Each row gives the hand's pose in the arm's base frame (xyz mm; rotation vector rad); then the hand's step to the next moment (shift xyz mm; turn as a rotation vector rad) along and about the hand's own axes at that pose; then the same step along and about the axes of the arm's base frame.
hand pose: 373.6 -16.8 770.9 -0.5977 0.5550 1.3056
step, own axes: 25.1 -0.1 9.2 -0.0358 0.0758 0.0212
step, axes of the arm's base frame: 4.9 24.2 -10.3 -0.0800 0.0009 0.0328
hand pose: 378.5 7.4 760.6 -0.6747 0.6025 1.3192
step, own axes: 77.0 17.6 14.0 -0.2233 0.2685 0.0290
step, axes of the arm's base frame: -5.2 63.3 -49.0 -0.2992 -0.0946 0.1560
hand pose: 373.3 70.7 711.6 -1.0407 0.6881 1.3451
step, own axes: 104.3 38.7 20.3 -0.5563 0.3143 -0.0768
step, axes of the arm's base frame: -26.0 60.8 -91.8 -0.3749 -0.3394 0.3980
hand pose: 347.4 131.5 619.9 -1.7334 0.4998 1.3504
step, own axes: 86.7 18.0 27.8 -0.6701 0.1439 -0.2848
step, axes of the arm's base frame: -0.5 28.9 -88.2 -0.1657 -0.4361 0.5773
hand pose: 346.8 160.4 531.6 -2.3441 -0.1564 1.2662
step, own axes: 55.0 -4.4 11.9 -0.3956 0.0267 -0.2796
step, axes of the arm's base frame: 22.1 25.3 -45.4 -0.0002 -0.2447 0.4189
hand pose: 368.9 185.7 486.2 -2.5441 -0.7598 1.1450
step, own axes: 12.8 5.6 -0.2 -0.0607 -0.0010 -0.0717
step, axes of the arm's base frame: 9.3 2.4 -10.2 0.0198 -0.0337 0.0854
